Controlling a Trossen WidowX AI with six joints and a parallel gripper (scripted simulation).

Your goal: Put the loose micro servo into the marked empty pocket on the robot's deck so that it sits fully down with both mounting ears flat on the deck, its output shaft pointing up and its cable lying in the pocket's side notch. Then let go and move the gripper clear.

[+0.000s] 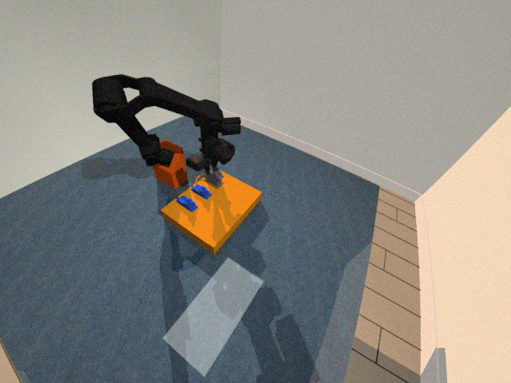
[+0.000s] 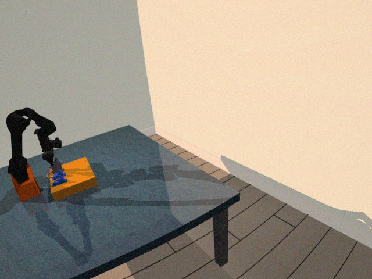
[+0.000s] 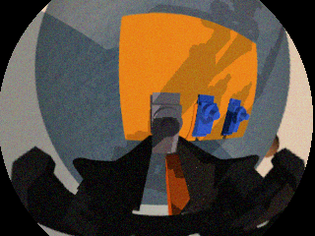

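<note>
Right now my gripper tip is 110 mm short of the orange deck, 90 mm to the left of it and 70 mm above it.
</note>
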